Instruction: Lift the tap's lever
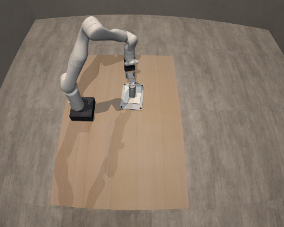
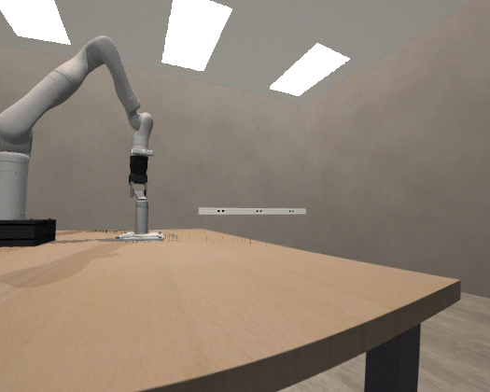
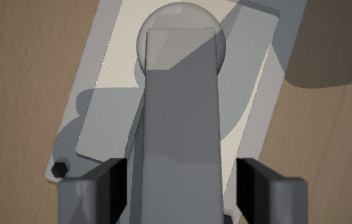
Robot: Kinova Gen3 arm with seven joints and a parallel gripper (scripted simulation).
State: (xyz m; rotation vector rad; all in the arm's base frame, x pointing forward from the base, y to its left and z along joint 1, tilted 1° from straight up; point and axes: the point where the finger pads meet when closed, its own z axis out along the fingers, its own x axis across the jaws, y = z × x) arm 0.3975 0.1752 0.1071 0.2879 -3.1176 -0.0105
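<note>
Now: the tap lever 2 cm to the right of my hand and 1 cm below it. From my hand the other things lie so: tap 1 cm ahead, 4 cm to the right, 6 cm below.
</note>
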